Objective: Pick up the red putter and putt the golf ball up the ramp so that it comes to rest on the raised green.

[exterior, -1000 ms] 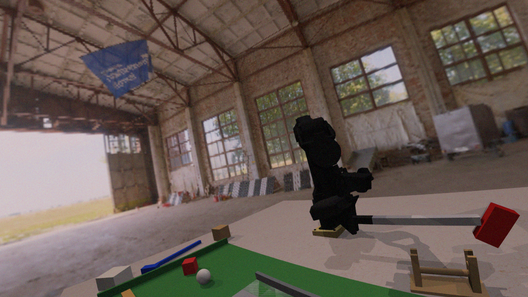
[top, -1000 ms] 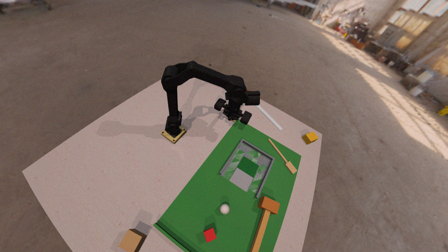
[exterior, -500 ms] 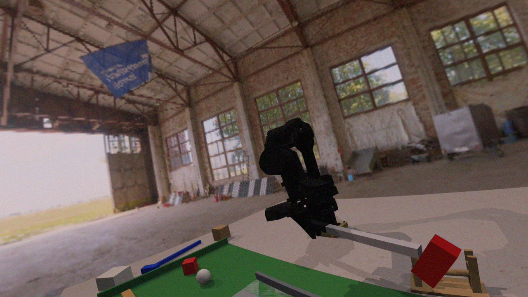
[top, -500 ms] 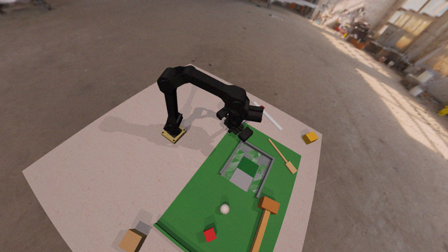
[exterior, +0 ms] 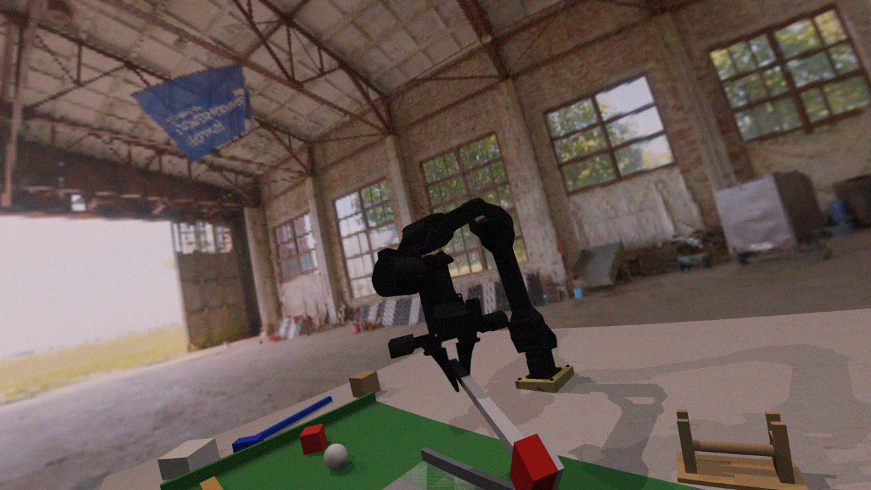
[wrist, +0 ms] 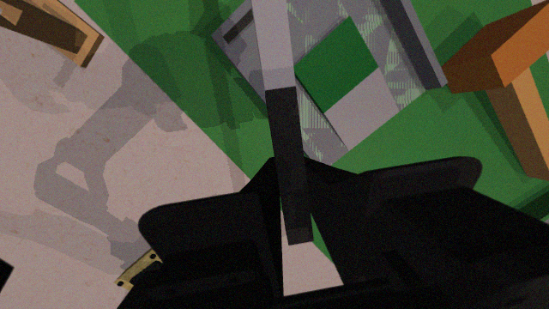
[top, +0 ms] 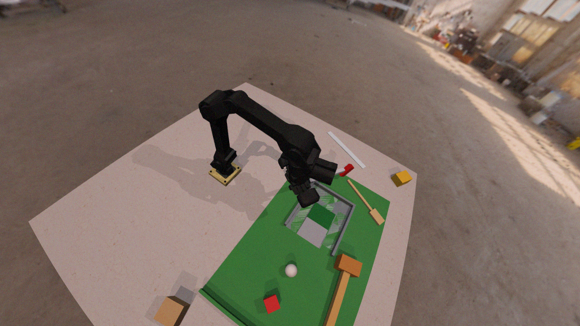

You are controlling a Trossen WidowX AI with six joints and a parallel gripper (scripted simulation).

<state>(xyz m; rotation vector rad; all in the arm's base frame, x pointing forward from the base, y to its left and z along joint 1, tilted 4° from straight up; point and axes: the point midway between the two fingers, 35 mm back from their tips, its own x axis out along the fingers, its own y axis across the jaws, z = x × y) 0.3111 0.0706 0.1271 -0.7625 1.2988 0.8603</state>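
My gripper tip is now 50 mm short of the red putter, 100 mm to the right of it and 20 mm below it. The rest, counted from my gripper tip: white golf ball 150 mm ahead, 220 mm to the right, 100 mm below; then green mat 170 mm ahead, 70 mm to the right, 130 mm below; then wooden stand 130 mm behind, 300 mm to the left, 100 mm below.
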